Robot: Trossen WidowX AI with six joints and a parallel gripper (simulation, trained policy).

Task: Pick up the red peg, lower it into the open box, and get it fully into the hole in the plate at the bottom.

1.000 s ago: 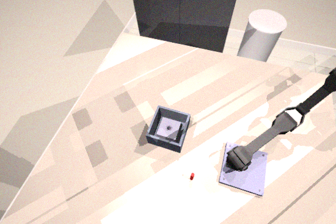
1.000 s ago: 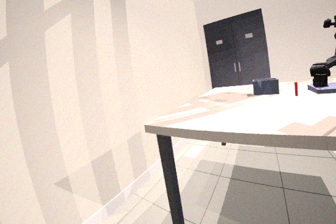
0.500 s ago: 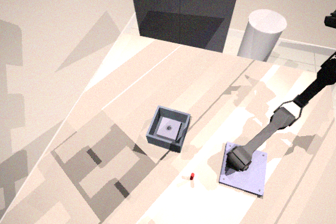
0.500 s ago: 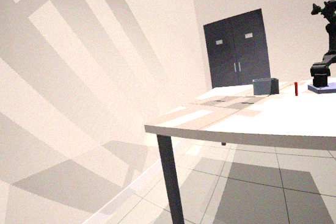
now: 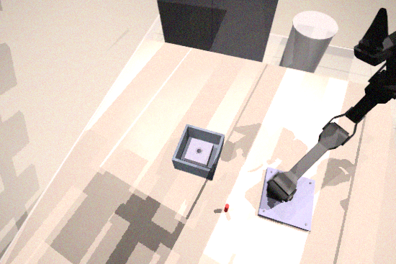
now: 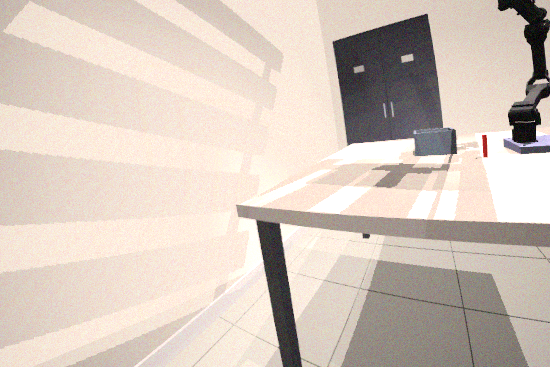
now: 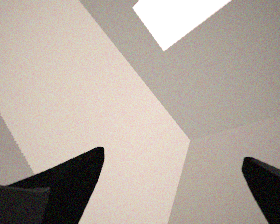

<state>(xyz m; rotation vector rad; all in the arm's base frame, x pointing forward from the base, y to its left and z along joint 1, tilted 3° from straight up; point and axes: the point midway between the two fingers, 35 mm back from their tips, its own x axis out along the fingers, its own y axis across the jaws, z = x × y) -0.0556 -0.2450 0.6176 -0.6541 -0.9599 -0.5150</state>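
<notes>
The red peg is 20 cm ahead of my gripper tip, 33 cm to the left of it and 65 cm below it. From my gripper tip the other things lie so: grey box 36 cm ahead, 17 cm to the left, 66 cm below.
</notes>
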